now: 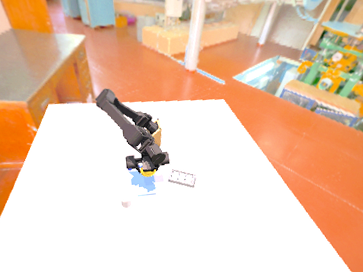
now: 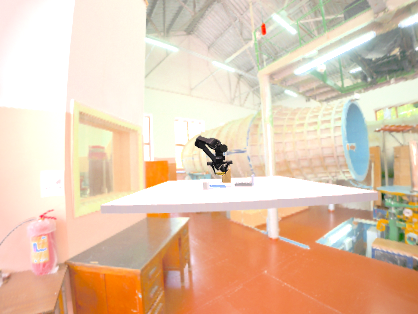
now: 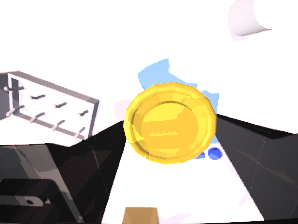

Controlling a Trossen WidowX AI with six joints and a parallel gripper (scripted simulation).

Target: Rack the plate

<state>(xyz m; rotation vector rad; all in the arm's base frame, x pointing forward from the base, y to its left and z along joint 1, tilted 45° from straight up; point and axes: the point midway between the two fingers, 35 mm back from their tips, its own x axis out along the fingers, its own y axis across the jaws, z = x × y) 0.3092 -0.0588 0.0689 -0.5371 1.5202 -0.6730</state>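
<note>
My gripper tip is 10 mm short of the dish rack, 180 mm to the right of it and 70 mm above it. Also, from my gripper tip: yellow plate: 10 mm above; light blue mat: 20 mm behind, 30 mm to the right, 90 mm below; white cup: 80 mm ahead, 110 mm to the right, 70 mm below.
</note>
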